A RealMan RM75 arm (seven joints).
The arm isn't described. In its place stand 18 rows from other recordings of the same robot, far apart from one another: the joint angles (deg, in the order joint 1, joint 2, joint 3, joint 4, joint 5, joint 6, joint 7), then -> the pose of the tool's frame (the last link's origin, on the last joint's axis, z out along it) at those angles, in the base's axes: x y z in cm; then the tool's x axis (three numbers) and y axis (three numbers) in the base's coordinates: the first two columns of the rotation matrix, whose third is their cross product.
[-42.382, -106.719, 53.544, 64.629, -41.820, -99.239, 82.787] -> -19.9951 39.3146 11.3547 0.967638 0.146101 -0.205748 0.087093 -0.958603 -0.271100
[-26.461, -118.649, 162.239, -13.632, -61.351, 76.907, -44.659] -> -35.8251 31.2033 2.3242 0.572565 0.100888 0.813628 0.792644 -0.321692 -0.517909
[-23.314, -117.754, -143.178, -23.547, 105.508, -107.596, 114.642] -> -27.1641 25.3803 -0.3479 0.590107 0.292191 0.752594 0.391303 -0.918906 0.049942
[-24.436, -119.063, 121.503, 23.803, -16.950, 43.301, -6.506] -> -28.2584 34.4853 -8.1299 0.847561 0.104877 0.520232 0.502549 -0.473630 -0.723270
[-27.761, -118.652, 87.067, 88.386, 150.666, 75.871, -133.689] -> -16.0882 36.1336 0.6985 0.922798 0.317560 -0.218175 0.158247 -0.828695 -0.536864
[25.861, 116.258, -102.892, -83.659, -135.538, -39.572, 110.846] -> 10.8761 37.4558 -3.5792 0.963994 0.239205 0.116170 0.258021 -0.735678 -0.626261
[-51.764, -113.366, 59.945, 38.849, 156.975, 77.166, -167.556] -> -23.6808 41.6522 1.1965 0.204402 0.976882 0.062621 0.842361 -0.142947 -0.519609
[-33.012, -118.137, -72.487, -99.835, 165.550, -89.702, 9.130] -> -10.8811 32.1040 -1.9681 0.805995 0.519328 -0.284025 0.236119 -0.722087 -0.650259
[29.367, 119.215, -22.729, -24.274, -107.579, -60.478, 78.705] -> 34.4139 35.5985 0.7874 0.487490 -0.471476 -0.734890 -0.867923 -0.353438 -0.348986
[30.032, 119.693, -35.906, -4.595, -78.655, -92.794, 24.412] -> 25.2750 30.8168 -2.5968 0.606354 0.248951 -0.755220 -0.410035 -0.715849 -0.565183
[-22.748, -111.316, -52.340, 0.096, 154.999, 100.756, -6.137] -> -31.3838 28.1000 5.2088 0.730789 -0.475923 0.489330 0.321707 -0.392118 -0.861828
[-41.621, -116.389, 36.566, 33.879, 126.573, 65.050, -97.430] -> -26.3181 41.5294 1.3699 0.741406 0.529475 0.412278 0.667510 -0.644969 -0.372082
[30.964, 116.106, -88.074, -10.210, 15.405, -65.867, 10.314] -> 31.0921 38.6062 5.7824 0.704743 0.229021 -0.671481 -0.684852 -0.027520 -0.728163
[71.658, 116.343, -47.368, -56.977, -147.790, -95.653, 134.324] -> 1.4773 43.8318 4.3623 0.906504 -0.422066 0.010494 -0.406130 -0.878530 -0.251483
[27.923, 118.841, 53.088, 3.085, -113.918, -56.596, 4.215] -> 38.5729 33.7253 2.2107 0.687845 -0.096746 -0.719382 -0.690073 0.220185 -0.689433
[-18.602, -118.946, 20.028, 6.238, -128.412, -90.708, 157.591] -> -36.0273 27.3416 7.9030 0.615186 -0.382272 0.689503 0.755348 0.035281 -0.654374
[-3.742, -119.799, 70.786, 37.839, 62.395, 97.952, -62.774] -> -27.1808 21.9187 0.3468 0.450963 0.120061 0.884431 0.499004 -0.855492 -0.138304
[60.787, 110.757, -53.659, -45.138, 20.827, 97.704, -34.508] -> 16.3385 42.1596 5.3143 0.531500 -0.809698 0.248792 -0.701630 -0.585388 -0.406246
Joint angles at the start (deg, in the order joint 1, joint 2, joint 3, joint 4, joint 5, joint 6, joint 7):
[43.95, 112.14, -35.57, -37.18, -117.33, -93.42, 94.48]
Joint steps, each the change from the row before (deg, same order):
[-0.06, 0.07, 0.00, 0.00, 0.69, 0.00, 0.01]
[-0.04, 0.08, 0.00, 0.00, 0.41, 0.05, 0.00]
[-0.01, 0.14, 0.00, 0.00, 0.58, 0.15, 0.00]
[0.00, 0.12, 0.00, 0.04, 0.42, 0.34, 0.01]
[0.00, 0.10, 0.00, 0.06, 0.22, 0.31, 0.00]
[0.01, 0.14, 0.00, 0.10, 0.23, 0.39, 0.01]
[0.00, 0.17, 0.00, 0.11, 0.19, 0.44, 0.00]
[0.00, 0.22, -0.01, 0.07, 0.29, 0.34, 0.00]
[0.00, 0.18, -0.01, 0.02, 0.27, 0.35, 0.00]
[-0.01, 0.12, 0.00, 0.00, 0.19, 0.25, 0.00]
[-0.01, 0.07, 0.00, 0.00, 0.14, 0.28, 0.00]
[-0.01, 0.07, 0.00, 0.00, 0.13, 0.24, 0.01]
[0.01, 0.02, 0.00, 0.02, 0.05, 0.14, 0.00]
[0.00, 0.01, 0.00, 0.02, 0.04, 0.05, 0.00]
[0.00, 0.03, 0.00, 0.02, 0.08, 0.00, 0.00]
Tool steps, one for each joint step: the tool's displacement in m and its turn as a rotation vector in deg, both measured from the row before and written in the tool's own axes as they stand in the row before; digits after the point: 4 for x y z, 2 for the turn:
[-0.0011, 0.0004, 0.0002, -0.08, -0.71, 0.06]
[-0.0006, 0.0002, 0.0004, -0.03, -0.44, 0.05]
[-0.0010, 0.0002, 0.0009, 0.00, -0.63, 0.05]
[-0.0007, -0.0003, 0.0008, 0.19, -0.48, 0.09]
[-0.0001, -0.0003, 0.0007, 0.19, -0.28, 0.10]
[0.0000, -0.0004, 0.0011, 0.21, -0.30, 0.16]
[0.0003, -0.0004, 0.0013, 0.24, -0.28, 0.18]
[0.0001, 0.0001, 0.0015, 0.11, -0.37, 0.17]
[-0.0001, -0.0001, 0.0012, 0.17, -0.34, 0.11]
[-0.0001, -0.0001, 0.0007, 0.15, -0.24, 0.07]
[-0.0001, -0.0004, 0.0004, 0.22, -0.18, 0.05]
[-0.0001, -0.0003, 0.0004, 0.18, -0.17, 0.06]
[-0.0001, -0.0002, 0.0002, 0.11, -0.07, 0.02]
[0.0000, -0.0001, 0.0001, 0.03, -0.05, 0.02]
[0.0000, 0.0001, 0.0002, -0.04, -0.09, 0.04]

